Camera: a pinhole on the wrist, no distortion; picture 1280 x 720 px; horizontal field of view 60.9 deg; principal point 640.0 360.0 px. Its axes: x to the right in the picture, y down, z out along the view. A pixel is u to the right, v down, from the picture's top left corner.
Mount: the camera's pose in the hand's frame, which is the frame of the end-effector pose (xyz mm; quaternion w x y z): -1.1 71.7 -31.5 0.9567 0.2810 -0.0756 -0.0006
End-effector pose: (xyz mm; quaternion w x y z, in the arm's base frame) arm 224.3 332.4 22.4 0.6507 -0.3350 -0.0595 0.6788
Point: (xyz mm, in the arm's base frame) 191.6 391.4 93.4
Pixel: 994 290
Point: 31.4 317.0 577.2
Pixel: 377 624
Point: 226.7 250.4 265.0
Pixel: 140 166
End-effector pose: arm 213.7 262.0 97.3 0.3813 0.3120 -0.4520 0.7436
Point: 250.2 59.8 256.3
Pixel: 1013 574
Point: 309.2 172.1 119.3
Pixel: 469 134
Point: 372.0 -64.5 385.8
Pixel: 936 468
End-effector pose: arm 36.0 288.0 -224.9 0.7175 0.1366 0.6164 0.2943
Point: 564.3 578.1 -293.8
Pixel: outside the picture
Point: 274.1 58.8 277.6
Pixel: outside the picture
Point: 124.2 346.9 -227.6
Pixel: 1197 574
